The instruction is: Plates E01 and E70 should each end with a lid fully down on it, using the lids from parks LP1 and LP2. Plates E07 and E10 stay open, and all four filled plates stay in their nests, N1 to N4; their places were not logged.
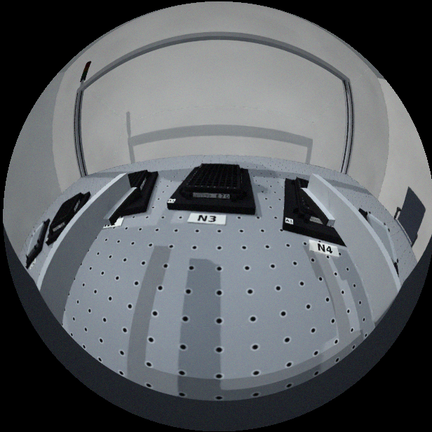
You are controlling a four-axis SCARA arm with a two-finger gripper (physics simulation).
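Plate E70 (pixel 215 177), a dark well plate with a readable front tag, sits uncovered in black nest N3 (pixel 242 206), ahead at the centre. In nest N4 (pixel 301 227), at right, a plate (pixel 303 196) is partly hidden by the right finger; its tag is not readable. At left, another dark plate (pixel 138 179) in its nest is partly behind the left finger, its sign mostly covered. A further plate (pixel 68 207) is at far left. My gripper (pixel 218 176) is open and empty, low over the table, its fingers in front of N3 and to either side.
Pale, lid-like pieces on dark bases stand at the far left (pixel 36 241) and far right (pixel 381 226), the latter partly behind the right finger; their signs are unreadable. A perforated table (pixel 235 307) lies below. A grey frame (pixel 218 37) rises behind, and a dark panel (pixel 411 214) stands far right.
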